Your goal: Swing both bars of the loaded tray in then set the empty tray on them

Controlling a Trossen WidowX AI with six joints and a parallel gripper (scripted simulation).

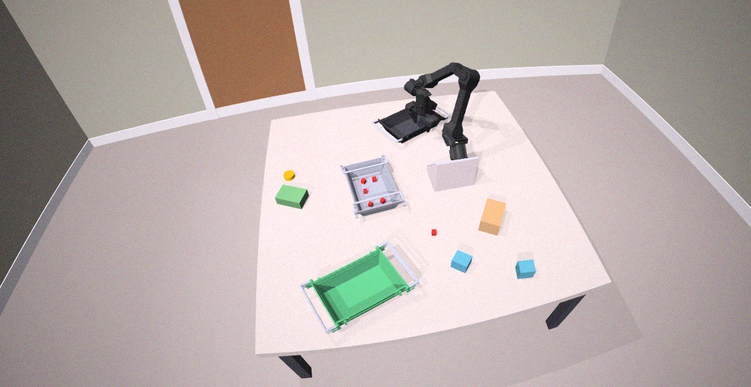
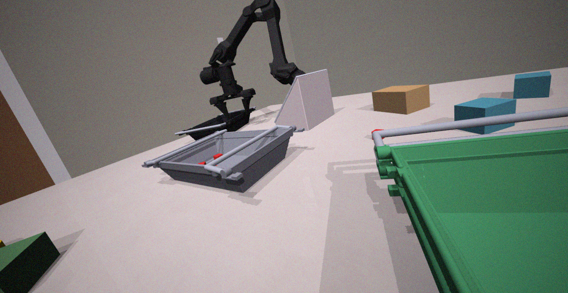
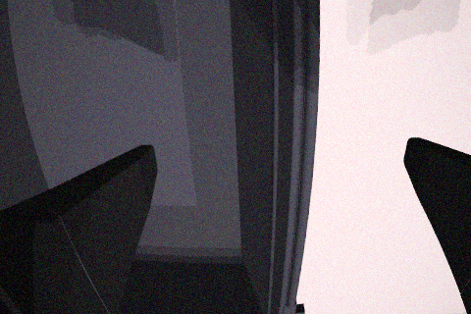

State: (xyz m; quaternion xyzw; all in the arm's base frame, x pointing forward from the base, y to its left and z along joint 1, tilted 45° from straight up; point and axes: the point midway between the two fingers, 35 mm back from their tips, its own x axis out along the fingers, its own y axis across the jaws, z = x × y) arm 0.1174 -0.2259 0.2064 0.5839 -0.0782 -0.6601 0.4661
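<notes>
Right now my gripper tip is 70 mm to the left of the black tray, 40 mm short of it and 10 mm above it. The rest, counted from my gripper tip: orange block (550 mm to the left, 210 mm behind, 20 mm below); red block (580 mm to the left, 40 mm below, 30 mm ahead); yellow disc (620 mm ahead, 210 mm to the left, 40 mm below).
</notes>
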